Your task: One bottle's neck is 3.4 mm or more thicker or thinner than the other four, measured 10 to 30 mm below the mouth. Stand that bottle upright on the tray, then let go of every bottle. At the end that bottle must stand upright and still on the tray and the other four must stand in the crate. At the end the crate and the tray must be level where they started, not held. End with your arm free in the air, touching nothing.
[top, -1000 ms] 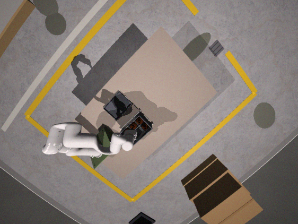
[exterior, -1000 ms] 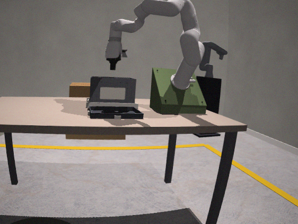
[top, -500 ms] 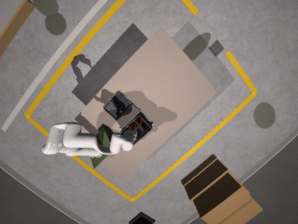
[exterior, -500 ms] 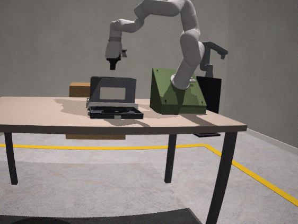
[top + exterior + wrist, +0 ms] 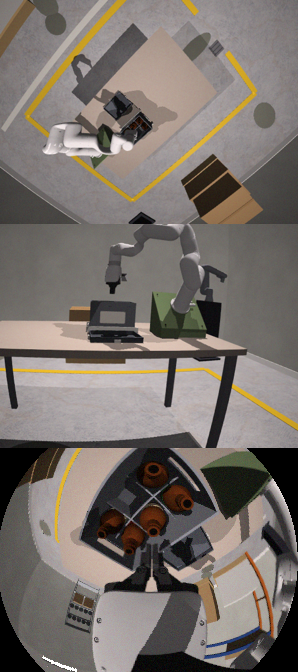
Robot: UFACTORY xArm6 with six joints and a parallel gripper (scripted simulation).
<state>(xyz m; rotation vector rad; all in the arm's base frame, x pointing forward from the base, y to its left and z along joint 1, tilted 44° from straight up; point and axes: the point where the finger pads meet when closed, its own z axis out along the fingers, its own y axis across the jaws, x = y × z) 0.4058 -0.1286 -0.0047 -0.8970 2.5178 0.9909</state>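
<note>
The dark crate lies 16 cm below my hand, 4 cm to the right of it and 1 cm behind it. Round my hand: glass bottle 16 cm below, 10 cm behind, 8 cm to the right; flat dark tray 25 cm to the left, 23 cm below, 2 cm ahead.
</note>
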